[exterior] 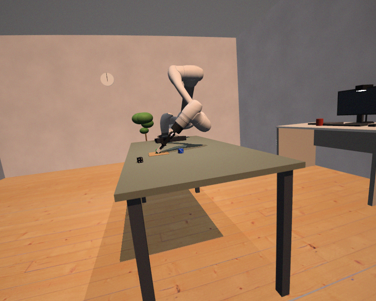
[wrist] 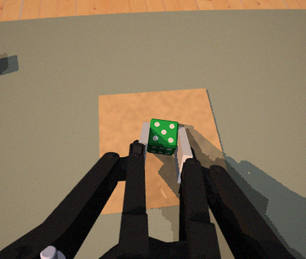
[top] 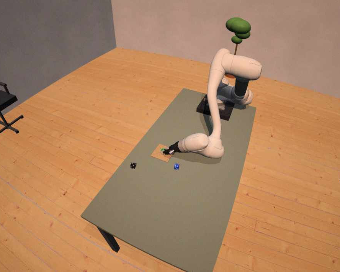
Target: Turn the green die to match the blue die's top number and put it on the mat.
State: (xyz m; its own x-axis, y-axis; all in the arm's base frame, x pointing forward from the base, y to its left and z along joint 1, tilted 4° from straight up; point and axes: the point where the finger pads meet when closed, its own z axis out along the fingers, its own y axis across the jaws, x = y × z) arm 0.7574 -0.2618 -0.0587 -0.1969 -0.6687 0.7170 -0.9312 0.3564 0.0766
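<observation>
The tan mat is 10 mm behind my hand, 20 mm to the right of it and 40 mm below it. The rest, counted from my hand: green die 10 mm behind, 20 mm to the right, 20 mm below; black die 200 mm ahead, 170 mm to the right, 20 mm below; blue die 100 mm ahead, 120 mm to the left, 20 mm below.
</observation>
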